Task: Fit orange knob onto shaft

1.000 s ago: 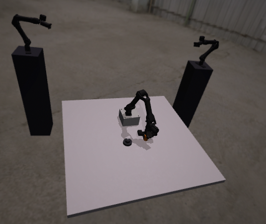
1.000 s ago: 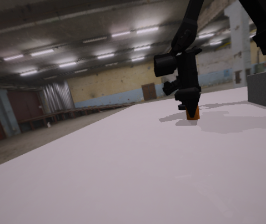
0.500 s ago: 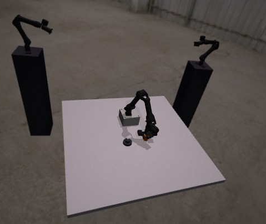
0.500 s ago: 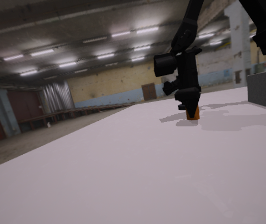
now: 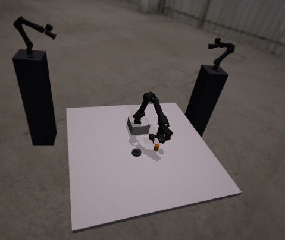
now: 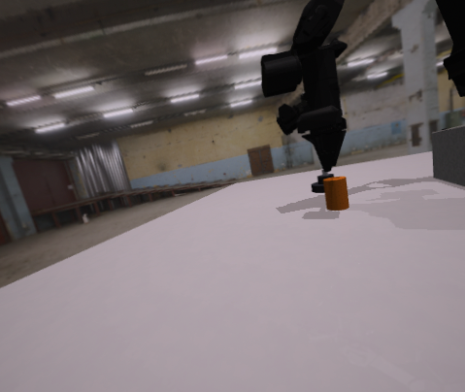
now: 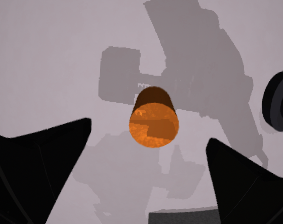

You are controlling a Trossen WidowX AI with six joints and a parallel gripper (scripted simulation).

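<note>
Right now the orange knob is 4 cm below my gripper tip. Round my gripper tip: silver shaft (4 cm ahead, 19 cm to the right, 5 cm below).
</note>
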